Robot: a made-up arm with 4 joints. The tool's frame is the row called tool.
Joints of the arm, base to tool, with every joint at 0 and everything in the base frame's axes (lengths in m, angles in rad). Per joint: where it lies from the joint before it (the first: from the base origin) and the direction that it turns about. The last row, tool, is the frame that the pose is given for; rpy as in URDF.
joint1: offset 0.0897 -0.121 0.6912 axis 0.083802 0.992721 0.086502
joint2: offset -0.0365 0.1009 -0.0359 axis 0 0 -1
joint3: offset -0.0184 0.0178 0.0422 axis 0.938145 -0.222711 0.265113
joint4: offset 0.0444 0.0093 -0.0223 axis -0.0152 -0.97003 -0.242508
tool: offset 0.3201 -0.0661 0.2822 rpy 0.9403 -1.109 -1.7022
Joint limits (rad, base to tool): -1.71..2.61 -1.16..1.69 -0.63..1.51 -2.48..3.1
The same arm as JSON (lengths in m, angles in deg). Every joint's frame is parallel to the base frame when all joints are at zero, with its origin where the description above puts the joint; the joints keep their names.
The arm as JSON. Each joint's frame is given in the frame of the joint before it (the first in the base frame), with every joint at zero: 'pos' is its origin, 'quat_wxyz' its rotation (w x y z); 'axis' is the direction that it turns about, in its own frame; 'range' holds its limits. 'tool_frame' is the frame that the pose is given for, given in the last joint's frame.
{
  "length_unit": "m",
  "angle_unit": "deg",
  "joints": [
    {
      "joint": "joint1",
      "pos": [
        0.0897,
        -0.121,
        0.6912
      ],
      "quat_wxyz": [
        1.0,
        0.0,
        0.0,
        0.0
      ],
      "axis": [
        0.083802,
        0.992721,
        0.086502
      ],
      "range": [
        -97.98,
        149.54
      ]
    },
    {
      "joint": "joint2",
      "pos": [
        -0.0365,
        0.1009,
        -0.0359
      ],
      "quat_wxyz": [
        1.0,
        0.0,
        0.0,
        0.0
      ],
      "axis": "-z",
      "range": [
        -66.46,
        96.83
      ]
    },
    {
      "joint": "joint3",
      "pos": [
        -0.0184,
        0.0178,
        0.0422
      ],
      "quat_wxyz": [
        1.0,
        0.0,
        0.0,
        0.0
      ],
      "axis": [
        0.938145,
        -0.222711,
        0.265113
      ],
      "range": [
        -36.1,
        86.52
      ]
    },
    {
      "joint": "joint4",
      "pos": [
        0.0444,
        0.0093,
        -0.0223
      ],
      "quat_wxyz": [
        1.0,
        0.0,
        0.0,
        0.0
      ],
      "axis": [
        -0.0152,
        -0.97003,
        -0.242508
      ],
      "range": [
        -142.09,
        177.62
      ]
    }
  ],
  "tool_frame": {
    "pos": [
      0.3201,
      -0.0661,
      0.2822
    ],
    "quat_wxyz": [
      0.67896,
      -0.099117,
      -0.599031,
      -0.412737
    ]
  }
}

